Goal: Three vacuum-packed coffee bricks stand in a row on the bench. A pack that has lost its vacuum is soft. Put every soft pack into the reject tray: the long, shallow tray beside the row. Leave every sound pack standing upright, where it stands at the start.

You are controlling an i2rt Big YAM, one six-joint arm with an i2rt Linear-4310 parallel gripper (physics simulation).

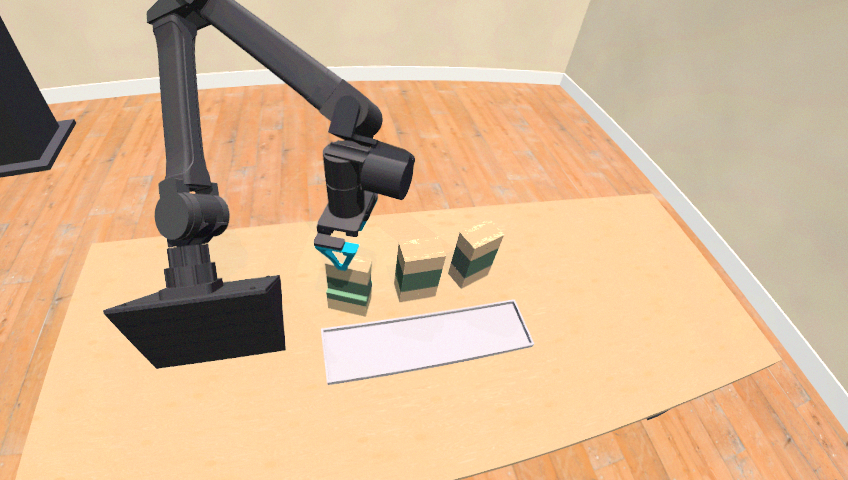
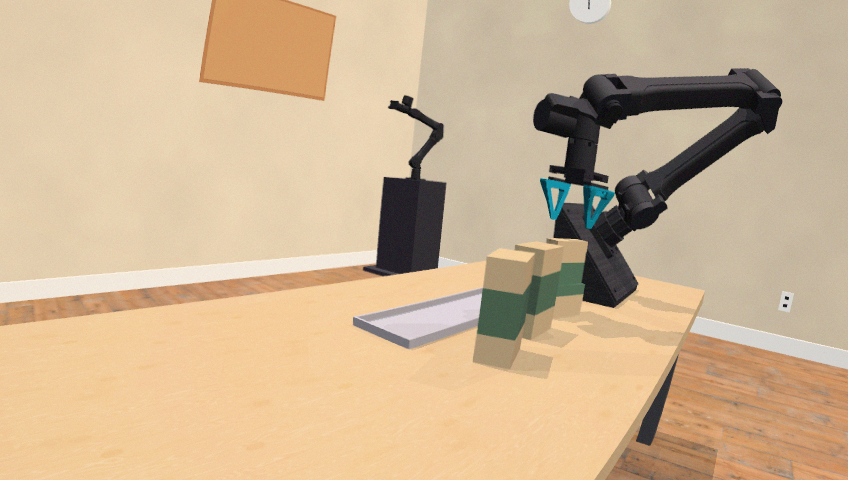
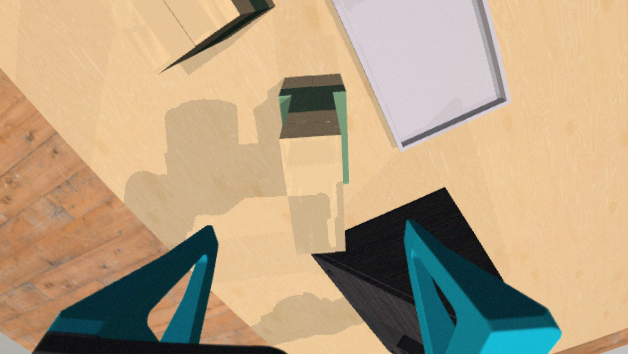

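Pixels of known places: gripper, fingertip midpoint: (image 1: 350,249) (image 2: 570,223) (image 3: 308,232); arm's base, link origin: (image 1: 193,292) (image 2: 598,236).
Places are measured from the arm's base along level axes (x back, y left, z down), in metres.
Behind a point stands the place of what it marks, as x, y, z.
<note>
Three tan coffee packs with dark green bands stand upright in a row. The pack nearest the robot's base (image 1: 355,302) (image 2: 571,276) (image 3: 312,150) is narrowed in its upper part, with light green ledges at its band. The middle pack (image 1: 418,279) {-0.412, -0.017, 0.056} (image 2: 544,291) {-0.439, 0.032, 0.057} (image 3: 215,20) {-0.383, -0.006, -0.008} and the far pack (image 1: 474,261) {-0.534, -0.010, 0.039} (image 2: 504,309) {-0.591, 0.038, 0.054} look straight-sided. The shallow pale reject tray (image 1: 428,342) {-0.409, -0.121, 0.129} (image 2: 428,318) {-0.500, -0.134, 0.129} (image 3: 425,65) {-0.270, -0.103, 0.129} lies beside the row, with no pack in it. My gripper (image 1: 352,255) {-0.283, 0.009, -0.039} (image 2: 571,223) {-0.283, 0.009, -0.039} (image 3: 308,232) {-0.283, 0.009, -0.039} is open and empty, above the narrowed pack, pointing down.
The robot's black base block (image 1: 214,327) {-0.034, -0.070, 0.012} (image 2: 606,279) {-0.130, 0.064, 0.077} (image 3: 410,235) stands beside the row's near end, close to the narrowed pack. A second arm on a black pedestal (image 2: 410,226) stands away from the bench.
</note>
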